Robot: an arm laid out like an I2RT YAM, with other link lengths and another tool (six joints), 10 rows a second.
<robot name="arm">
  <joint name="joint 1" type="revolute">
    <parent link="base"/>
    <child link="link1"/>
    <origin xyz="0 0 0.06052" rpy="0 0 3.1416"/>
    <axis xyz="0 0 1"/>
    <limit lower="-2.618" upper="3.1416"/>
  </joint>
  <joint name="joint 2" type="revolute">
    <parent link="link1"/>
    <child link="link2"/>
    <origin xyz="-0.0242 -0.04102 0.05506" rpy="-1.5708 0 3.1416"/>
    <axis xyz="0 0 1"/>
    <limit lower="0" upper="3.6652"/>
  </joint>
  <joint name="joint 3" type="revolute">
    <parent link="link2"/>
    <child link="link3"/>
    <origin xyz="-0.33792 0 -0.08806" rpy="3.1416 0 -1.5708"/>
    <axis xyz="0 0 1"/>
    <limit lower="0" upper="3.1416"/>
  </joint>
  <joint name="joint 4" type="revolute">
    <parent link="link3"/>
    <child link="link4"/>
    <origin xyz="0.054 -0.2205 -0.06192" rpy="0 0 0"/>
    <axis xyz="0 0 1"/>
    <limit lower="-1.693" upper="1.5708"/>
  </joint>
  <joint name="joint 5" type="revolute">
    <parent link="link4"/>
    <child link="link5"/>
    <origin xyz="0.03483 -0.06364 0.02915" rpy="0 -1.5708 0"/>
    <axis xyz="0 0 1"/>
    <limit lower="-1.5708" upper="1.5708"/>
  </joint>
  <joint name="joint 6" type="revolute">
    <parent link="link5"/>
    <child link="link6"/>
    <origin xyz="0 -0.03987 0.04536" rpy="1.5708 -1.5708 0"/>
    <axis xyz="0 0 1"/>
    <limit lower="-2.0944" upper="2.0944"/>
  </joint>
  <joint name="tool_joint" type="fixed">
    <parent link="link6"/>
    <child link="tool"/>
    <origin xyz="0.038 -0.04 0.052" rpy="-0.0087 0 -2.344"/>
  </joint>
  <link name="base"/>
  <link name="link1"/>
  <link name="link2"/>
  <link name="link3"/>
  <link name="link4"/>
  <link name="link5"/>
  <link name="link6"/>
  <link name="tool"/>
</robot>
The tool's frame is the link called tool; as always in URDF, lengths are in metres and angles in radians.
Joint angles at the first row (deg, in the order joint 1, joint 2, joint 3, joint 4, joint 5, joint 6):
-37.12, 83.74, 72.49, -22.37, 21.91, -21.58
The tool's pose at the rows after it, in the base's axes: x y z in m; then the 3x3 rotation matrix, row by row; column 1 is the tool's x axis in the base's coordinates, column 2 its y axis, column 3 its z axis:
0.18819 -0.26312 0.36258; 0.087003 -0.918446 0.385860; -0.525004 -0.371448 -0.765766; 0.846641 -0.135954 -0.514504
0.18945 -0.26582 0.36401; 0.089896 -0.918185 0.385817; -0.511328 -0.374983 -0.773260; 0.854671 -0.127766 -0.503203
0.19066 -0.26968 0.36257; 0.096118 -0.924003 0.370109; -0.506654 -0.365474 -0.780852; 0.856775 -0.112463 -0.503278
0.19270 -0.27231 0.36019; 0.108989 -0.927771 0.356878; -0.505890 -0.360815 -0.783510; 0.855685 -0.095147 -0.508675
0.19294 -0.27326 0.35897; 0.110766 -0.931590 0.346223; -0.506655 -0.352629 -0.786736; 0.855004 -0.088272 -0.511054
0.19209 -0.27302 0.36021; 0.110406 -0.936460 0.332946; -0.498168 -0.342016 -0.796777; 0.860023 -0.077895 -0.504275
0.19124 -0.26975 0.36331; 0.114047 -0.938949 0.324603; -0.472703 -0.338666 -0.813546; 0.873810 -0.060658 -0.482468
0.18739 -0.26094 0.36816; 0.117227 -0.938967 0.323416; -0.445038 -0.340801 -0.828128; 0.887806 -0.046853 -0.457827
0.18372 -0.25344 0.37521; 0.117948 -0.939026 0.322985; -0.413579 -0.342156 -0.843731; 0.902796 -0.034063 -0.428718
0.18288 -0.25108 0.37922; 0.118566 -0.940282 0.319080; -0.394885 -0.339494 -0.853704; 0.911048 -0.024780 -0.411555
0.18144 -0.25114 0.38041; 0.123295 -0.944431 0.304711; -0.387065 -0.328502 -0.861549; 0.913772 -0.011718 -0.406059
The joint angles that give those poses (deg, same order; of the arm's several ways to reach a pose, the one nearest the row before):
-37.15, 84.27, 72.49, -21.76, 21.72, -22.50
-37.30, 84.53, 72.53, -20.77, 21.95, -23.38
-37.54, 85.34, 72.71, -20.36, 22.72, -23.86
-37.54, 86.15, 72.84, -20.27, 23.35, -24.32
-37.54, 86.50, 72.88, -20.32, 23.92, -24.25
-37.36, 86.50, 72.86, -20.14, 25.08, -24.40
-36.60, 85.87, 72.10, -18.94, 26.90, -25.26
-35.31, 84.12, 70.76, -18.11, 28.80, -26.00
-34.15, 82.50, 70.00, -17.36, 30.65, -26.98
-33.63, 82.02, 69.89, -16.82, 31.81, -27.66
-33.60, 82.02, 69.87, -16.73, 32.82, -28.10

